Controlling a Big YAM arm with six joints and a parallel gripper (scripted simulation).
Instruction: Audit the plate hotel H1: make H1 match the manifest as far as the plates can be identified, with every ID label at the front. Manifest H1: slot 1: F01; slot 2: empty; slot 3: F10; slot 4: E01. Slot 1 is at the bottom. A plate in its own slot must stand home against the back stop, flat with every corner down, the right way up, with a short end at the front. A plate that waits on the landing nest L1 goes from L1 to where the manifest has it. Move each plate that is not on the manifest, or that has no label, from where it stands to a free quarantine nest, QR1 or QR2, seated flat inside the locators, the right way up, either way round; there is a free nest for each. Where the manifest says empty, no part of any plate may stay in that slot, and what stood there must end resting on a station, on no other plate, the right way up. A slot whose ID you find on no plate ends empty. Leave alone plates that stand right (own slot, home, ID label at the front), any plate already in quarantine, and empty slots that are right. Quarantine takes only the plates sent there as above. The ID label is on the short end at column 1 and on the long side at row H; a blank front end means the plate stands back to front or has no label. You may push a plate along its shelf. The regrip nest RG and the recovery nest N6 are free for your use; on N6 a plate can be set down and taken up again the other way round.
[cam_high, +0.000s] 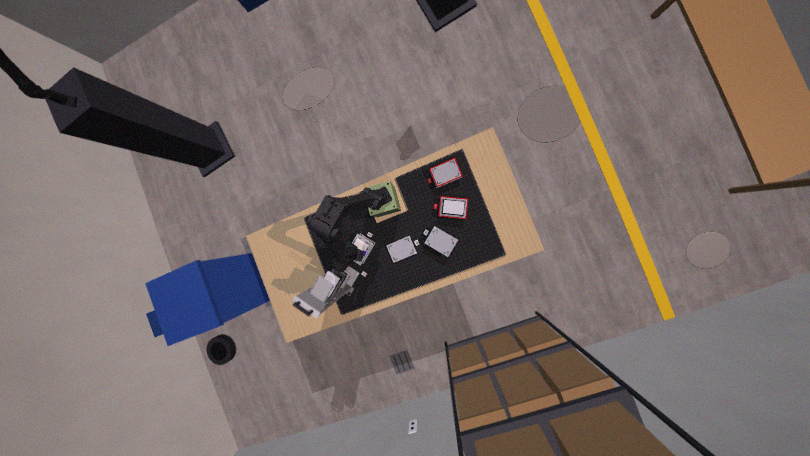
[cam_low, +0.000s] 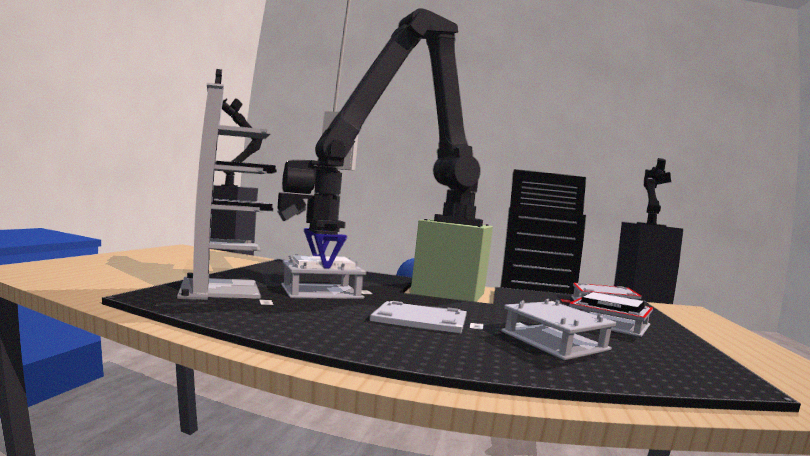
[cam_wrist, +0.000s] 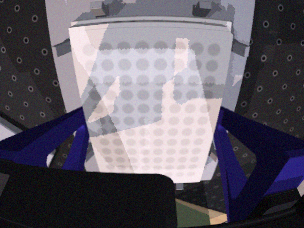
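The regrip nest RG lies 1 cm below my hand. Also, from my hand: white well plate: right at my hand; RG label: 5 cm behind, 9 cm to the left, 7 cm below; H1 tag: 15 cm ahead, 7 cm to the right, 7 cm below.
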